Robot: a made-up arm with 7 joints.
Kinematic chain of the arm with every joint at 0, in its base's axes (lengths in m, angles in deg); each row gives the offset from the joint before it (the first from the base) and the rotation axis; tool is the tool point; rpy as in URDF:
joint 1: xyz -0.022 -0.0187 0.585 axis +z
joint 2: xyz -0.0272 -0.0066 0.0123 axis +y
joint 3: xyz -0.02 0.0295 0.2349 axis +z
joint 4: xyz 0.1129 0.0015 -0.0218 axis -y
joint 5: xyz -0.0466 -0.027 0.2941 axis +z
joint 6: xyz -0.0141 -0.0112 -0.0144 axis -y
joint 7: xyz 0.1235 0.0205 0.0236 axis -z
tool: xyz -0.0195 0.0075 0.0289 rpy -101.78 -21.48 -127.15
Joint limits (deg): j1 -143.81..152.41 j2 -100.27..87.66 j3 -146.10..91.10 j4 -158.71..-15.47 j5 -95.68..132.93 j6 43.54..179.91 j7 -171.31..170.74
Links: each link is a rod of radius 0.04 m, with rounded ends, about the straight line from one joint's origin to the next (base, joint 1, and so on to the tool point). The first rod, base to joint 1, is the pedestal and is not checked.
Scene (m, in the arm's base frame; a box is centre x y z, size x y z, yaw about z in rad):
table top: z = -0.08
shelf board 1: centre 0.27 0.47 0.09 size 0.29 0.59 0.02 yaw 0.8
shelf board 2: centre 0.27 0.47 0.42 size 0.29 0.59 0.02 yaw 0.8
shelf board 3: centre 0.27 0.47 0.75 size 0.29 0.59 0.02 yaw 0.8
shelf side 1: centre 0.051 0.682 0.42 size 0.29 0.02 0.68 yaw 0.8
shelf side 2: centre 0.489 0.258 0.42 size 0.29 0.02 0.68 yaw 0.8
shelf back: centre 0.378 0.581 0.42 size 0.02 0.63 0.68 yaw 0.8
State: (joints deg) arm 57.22 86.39 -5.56 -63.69 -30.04 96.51 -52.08
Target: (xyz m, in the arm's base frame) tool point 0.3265 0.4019 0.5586
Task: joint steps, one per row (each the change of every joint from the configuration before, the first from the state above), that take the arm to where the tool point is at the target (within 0.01 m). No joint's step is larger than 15 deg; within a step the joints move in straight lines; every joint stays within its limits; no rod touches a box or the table.
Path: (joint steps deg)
1: 1.36 -6.63 -0.16 -14.61 -3.31 1.24 1.53
2: 1.36 -6.63 -0.15 -14.60 -3.31 1.23 1.52
3: 1.36 -6.63 -0.16 -14.61 -3.31 1.24 1.53
4: 1.36 -6.63 -0.15 -14.61 -3.31 1.23 1.52
5: -1.15 -9.13 -3.64 -5.39 -7.96 13.70 1.58
6: -1.15 -9.14 -3.64 -5.38 -7.95 13.70 1.57
7: -1.15 -9.13 -3.65 -5.39 -7.96 13.70 1.58
8: -1.15 -9.13 -3.64 -5.39 -7.96 13.69 1.57
9: -1.15 -9.13 -3.64 -5.38 -7.95 13.70 1.58
10: -0.50 7.72 1.72 14.76 8.88 -8.59 -1.75
11: -0.51 7.73 1.71 14.77 8.88 -8.59 -1.75
12: -0.50 7.73 1.72 14.77 8.88 -8.59 -1.75
13: -0.51 7.72 1.71 14.77 8.88 -8.60 -1.74
14: -0.50 7.73 1.71 14.76 8.88 -8.59 -1.75

